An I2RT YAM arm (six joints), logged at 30 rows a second.
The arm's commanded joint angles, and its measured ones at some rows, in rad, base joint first. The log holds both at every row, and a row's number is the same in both.
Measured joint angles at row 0: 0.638, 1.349, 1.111, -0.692, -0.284, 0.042
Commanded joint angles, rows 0 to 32: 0.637, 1.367, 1.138, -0.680, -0.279, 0.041; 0.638, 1.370, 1.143, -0.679, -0.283, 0.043; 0.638, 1.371, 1.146, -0.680, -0.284, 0.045; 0.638, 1.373, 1.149, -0.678, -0.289, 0.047; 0.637, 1.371, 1.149, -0.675, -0.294, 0.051; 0.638, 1.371, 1.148, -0.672, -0.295, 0.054; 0.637, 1.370, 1.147, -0.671, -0.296, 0.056; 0.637, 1.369, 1.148, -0.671, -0.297, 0.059; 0.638, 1.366, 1.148, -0.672, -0.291, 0.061; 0.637, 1.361, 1.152, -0.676, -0.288, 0.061; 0.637, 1.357, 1.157, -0.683, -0.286, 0.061; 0.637, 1.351, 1.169, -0.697, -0.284, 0.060; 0.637, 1.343, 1.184, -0.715, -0.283, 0.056; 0.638, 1.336, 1.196, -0.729, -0.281, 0.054; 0.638, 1.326, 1.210, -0.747, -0.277, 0.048; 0.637, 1.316, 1.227, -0.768, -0.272, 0.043; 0.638, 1.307, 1.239, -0.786, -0.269, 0.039; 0.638, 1.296, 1.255, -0.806, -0.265, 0.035; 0.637, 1.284, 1.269, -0.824, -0.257, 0.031; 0.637, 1.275, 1.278, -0.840, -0.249, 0.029; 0.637, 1.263, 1.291, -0.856, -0.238, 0.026; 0.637, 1.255, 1.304, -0.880, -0.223, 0.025; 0.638, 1.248, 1.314, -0.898, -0.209, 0.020; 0.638, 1.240, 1.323, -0.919, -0.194, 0.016; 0.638, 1.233, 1.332, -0.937, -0.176, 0.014; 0.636, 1.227, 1.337, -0.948, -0.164, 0.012; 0.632, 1.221, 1.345, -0.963, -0.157, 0.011; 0.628, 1.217, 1.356, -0.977, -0.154, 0.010; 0.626, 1.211, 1.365, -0.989, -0.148, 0.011; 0.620, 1.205, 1.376, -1.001, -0.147, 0.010; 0.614, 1.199, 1.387, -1.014, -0.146, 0.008; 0.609, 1.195, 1.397, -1.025, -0.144, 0.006; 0.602, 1.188, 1.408, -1.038, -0.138, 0.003
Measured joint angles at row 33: 0.619, 1.222, 1.349, -0.987, -0.173, 0.019
